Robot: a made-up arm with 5 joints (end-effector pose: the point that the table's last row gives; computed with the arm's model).
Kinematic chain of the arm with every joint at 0, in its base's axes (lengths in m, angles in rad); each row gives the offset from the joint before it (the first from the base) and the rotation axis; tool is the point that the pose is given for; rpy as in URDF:
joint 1: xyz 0 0 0.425 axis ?
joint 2: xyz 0 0 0 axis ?
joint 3: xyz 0.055 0 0.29 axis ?
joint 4: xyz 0.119 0 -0.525 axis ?
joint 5: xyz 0.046 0 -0.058 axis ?
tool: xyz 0 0 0 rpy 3.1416 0 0
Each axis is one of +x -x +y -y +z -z.
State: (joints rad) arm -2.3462 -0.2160 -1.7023 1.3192 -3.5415
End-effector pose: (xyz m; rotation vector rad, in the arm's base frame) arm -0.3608 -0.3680 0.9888 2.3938 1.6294 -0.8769
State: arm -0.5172 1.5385 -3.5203 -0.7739 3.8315
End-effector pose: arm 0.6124 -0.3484 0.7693 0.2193 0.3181 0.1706
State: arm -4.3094 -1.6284 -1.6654 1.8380 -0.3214
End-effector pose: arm 0.1675 -0.3928 1.0031 -0.7450 -1.6540 -1.0955
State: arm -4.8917 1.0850 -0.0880 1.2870 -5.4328
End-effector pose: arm -0.0300 -0.1655 0.1300 0.8535 0.2367 -0.8424
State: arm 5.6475 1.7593 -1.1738 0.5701 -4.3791
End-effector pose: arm 0.0395 -0.0291 -0.2522 0.6514 -2.0990 -1.1543
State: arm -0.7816 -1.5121 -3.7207 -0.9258 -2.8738
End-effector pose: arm -0.4572 0.4538 0.0694 -1.5132 -2.6144 -0.0479
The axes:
joint 1: +z
joint 2: +y
joint 3: +y
joint 4: +y
joint 5: -z

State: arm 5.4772 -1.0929 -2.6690 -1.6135 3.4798
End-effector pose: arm -0.4512 0.4702 0.8933 -1.2160 -1.8883 -0.2539
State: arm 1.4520 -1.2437 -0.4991 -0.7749 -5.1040
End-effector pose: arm 0.0280 0.2348 0.8513 -0.6247 -0.0857 -0.4936
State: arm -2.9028 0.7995 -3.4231 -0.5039 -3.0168
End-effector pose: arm -0.3475 -0.0846 1.1614 0.0199 0.0011 -2.7779
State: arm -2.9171 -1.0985 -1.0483 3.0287 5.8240
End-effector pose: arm -0.1235 -0.0282 0.9193 -0.7585 2.1318 -0.1250
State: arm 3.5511 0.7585 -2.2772 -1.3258 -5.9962
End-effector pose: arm -0.6815 -0.2958 0.7581 0.0186 -0.3026 0.6913
